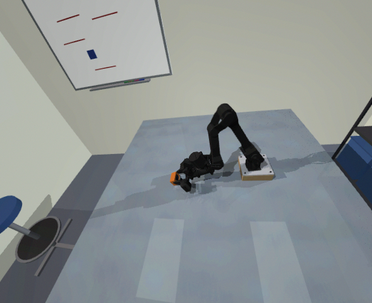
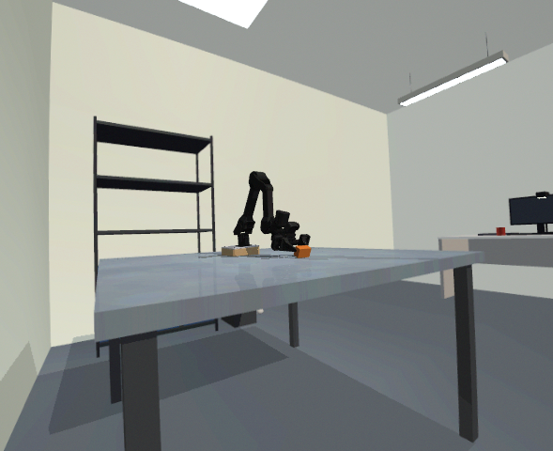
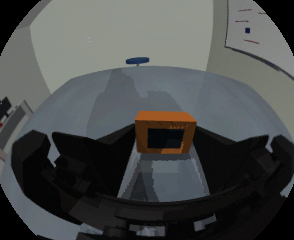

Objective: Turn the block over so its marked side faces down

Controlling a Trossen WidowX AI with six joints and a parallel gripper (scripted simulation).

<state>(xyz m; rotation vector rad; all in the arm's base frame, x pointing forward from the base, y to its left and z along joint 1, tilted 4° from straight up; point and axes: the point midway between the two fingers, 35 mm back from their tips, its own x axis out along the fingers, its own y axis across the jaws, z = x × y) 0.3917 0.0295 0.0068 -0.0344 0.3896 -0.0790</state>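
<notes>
My gripper tip is now 1 cm past the block.
</notes>
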